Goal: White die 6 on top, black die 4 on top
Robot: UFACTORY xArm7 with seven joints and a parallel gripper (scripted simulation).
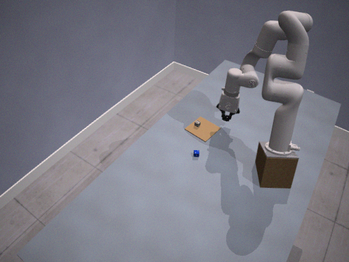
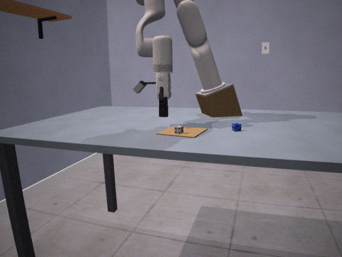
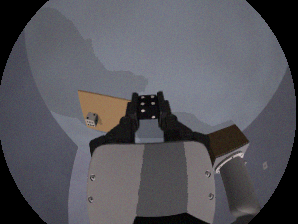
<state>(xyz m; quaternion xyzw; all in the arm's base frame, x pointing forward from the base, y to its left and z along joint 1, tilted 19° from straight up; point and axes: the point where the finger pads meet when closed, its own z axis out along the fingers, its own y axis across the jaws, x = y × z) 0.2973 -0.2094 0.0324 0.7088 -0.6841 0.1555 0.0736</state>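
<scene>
My hand is 28 cm to the right of the blue die, 7 cm short of it and 5 cm above it. Round my hand: white die 14 cm ahead, 7 cm to the left, 5 cm below; black die 1 cm below; mat 10 cm ahead, 8 cm to the left, 6 cm below.
</scene>
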